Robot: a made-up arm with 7 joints. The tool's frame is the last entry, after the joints.
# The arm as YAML. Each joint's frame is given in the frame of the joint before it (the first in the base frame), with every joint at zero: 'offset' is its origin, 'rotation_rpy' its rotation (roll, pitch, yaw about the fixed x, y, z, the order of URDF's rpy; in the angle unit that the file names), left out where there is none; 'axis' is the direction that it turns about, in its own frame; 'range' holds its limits. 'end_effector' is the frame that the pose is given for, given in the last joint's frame.
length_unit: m
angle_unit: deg
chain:
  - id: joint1
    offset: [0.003, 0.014, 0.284]
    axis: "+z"
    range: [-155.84, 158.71]
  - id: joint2
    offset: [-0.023, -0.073, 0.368]
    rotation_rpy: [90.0, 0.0, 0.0]
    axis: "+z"
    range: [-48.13, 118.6]
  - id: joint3
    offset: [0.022, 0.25, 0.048]
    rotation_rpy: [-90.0, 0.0, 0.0]
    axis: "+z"
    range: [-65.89, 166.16]
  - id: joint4
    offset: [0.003, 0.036, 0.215]
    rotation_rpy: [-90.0, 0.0, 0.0]
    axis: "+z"
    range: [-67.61, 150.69]
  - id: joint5
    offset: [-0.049, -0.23, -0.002]
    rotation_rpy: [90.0, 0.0, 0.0]
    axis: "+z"
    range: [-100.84, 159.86]
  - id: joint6
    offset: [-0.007, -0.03, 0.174]
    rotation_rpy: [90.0, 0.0, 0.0]
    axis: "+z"
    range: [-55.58, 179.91]
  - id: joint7
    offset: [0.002, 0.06, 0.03]
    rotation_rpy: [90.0, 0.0, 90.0]
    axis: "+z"
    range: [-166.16, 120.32]
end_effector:
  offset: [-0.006, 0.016, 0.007]
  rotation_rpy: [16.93, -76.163, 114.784]
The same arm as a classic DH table. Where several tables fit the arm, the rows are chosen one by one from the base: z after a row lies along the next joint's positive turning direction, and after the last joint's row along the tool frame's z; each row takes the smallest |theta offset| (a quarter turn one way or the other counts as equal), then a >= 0, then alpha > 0; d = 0 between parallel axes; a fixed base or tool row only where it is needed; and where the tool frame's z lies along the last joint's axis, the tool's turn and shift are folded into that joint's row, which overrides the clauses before.
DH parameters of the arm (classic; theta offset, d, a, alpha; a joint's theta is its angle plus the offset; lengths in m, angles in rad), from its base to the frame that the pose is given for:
base (fixed): 1.3597 0 0.0143 0
joint1: -1.3597 0.652 -0.023 1.5708
joint2: 0 0.121 0.022 -1.5708
joint3: 0 0.465 0.003 -1.5708
joint4: 0 0.034 -0.049 1.5708
joint5: 0 0.404 -0.007 1.5708
joint6: 1.5708 0.06 0.06 1.5708
joint7: 0.7364 0.0127 0.0063 1.34
tool (fixed): 1.4992 -0.0163 0 0
Joint limits (rad, base to tool): -2.7199..2.77 -0.84..2.07 -1.15..2.9 -1.18..2.63 -1.76..2.7901 -0.9701..3.14 -2.9..2.1

